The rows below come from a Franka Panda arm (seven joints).
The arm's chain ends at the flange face. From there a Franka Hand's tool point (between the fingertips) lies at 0.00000 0.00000 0.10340 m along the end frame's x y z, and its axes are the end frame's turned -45 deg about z.
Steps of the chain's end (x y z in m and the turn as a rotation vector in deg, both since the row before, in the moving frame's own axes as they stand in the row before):
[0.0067, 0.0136, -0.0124, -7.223, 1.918, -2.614]
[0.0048, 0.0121, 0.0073, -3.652, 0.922, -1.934]
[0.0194, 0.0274, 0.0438, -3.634, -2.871, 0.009]
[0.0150, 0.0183, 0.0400, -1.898, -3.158, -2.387]
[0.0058, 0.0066, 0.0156, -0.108, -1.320, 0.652]
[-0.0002, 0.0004, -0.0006, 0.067, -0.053, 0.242]
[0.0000, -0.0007, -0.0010, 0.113, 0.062, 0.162]
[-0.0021, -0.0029, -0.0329, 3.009, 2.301, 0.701]
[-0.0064, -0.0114, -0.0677, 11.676, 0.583, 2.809]
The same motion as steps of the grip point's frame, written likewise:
[-0.0114, 0.0261, -0.0133, -6.464, -3.751, -2.614]
[-0.0085, 0.0178, 0.0071, -3.234, -1.930, -1.934]
[-0.0139, 0.0341, 0.0435, -0.540, -4.600, 0.009]
[-0.0088, 0.0221, 0.0398, 0.891, -3.575, -2.387]
[-0.0024, 0.0072, 0.0156, 0.857, -1.010, 0.652]
[-0.0004, 0.0000, -0.0006, 0.085, 0.010, 0.242]
[0.0007, -0.0006, -0.0010, 0.036, 0.124, 0.162]
[0.0073, -0.0044, -0.0331, 0.501, 3.755, 0.701]
[0.0194, -0.0263, -0.0698, 7.844, 8.668, 2.809]

